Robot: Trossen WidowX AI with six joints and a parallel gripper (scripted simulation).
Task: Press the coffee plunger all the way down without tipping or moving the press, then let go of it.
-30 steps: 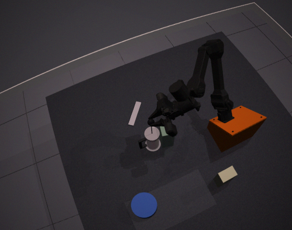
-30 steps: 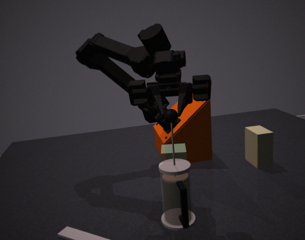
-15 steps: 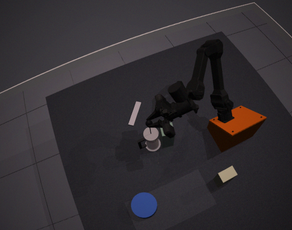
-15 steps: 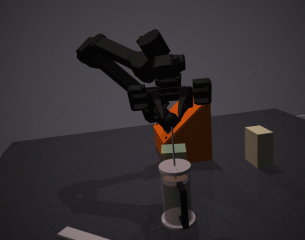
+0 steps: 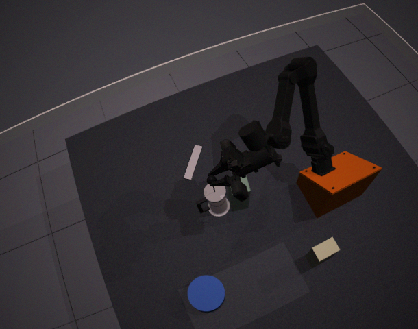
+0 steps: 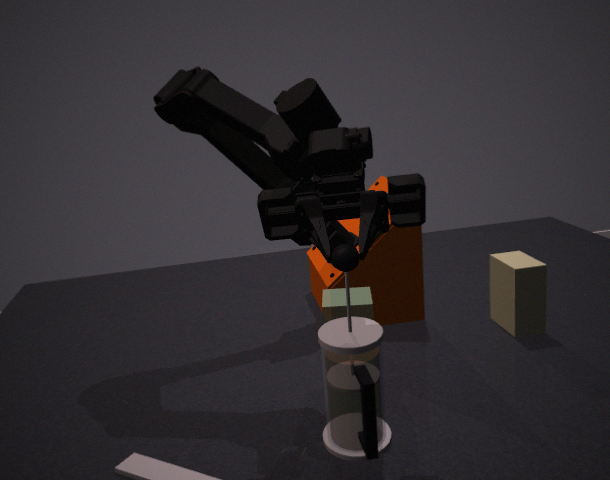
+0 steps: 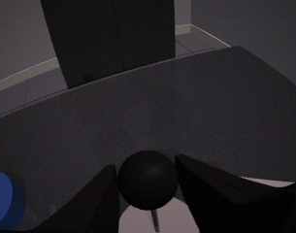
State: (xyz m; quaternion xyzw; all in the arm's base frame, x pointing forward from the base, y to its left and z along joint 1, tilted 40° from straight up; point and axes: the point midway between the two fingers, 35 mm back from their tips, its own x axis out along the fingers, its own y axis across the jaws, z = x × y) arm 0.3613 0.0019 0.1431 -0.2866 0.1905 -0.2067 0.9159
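The coffee press is 120 mm below my gripper tip. Round my gripper tip: pale flat strip (20 mm behind, 200 mm to the right, 230 mm below); then green block (90 mm behind, 20 mm to the left, 150 mm below).
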